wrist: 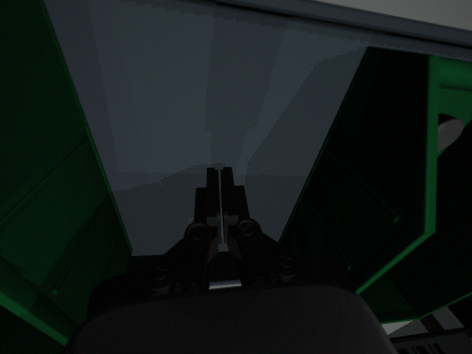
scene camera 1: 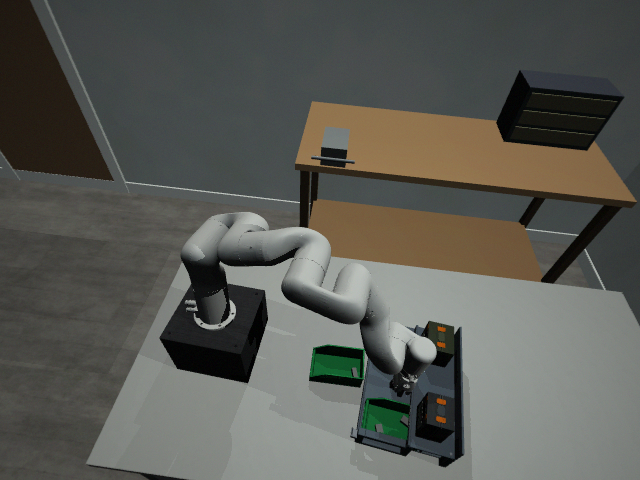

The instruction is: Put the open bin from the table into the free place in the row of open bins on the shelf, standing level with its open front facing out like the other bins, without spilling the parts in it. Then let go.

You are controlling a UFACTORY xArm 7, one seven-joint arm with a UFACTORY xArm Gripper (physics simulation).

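Places are measured from the arm's base along level axes (x ahead, y left, z up), in millimetres.
Pixels of known places: gripper, fingertip midpoint: (wrist: 219, 182) (scene camera 1: 393, 386); arm's base, link origin: (scene camera 1: 215, 314).
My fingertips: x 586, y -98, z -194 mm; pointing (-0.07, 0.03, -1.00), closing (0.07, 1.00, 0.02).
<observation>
Ahead of a thing's pixels: the offset from my fingertips to its top centre. "spot": to the spot under its first point.
The open green bin @(spot: 202 mm back, 63 mm left, 8 mm down) (scene camera 1: 333, 363) stands level on the table, left of the shelf (scene camera 1: 459, 377) (wrist: 165, 100), with a small grey part @(131 mm back, 32 mm left, 12 mm up) (scene camera 1: 354, 371) in it. One green bin @(spot: 41 mm back, 78 mm right, 1 mm down) (scene camera 1: 382, 410) (wrist: 45, 175) stands in the shelf's row at the near end, with grey parts in it. Another green bin @(spot: 42 mm back, 76 mm left, 32 mm up) (wrist: 380, 140) stands on the right in the wrist view, with a grey part at its edge; the arm hides it in the scene view. My gripper (scene camera 1: 402, 393) (wrist: 219, 182) is shut and empty, pointing down over the free place between these two bins. Fingertip height is unclear.
Two dark boxes with orange marks @(115 mm ahead, 93 mm left, 188 mm up) (scene camera 1: 440, 343) @(spot: 55 mm ahead, 155 mm right, 212 mm up) (scene camera 1: 435, 418) stand on the shelf's right part, beside the arm's wrist. The black robot base (scene camera 1: 217, 351) stands at the table's left. A wooden bench (scene camera 1: 439, 144) with a drawer cabinet (scene camera 1: 563, 111) stands behind.
</observation>
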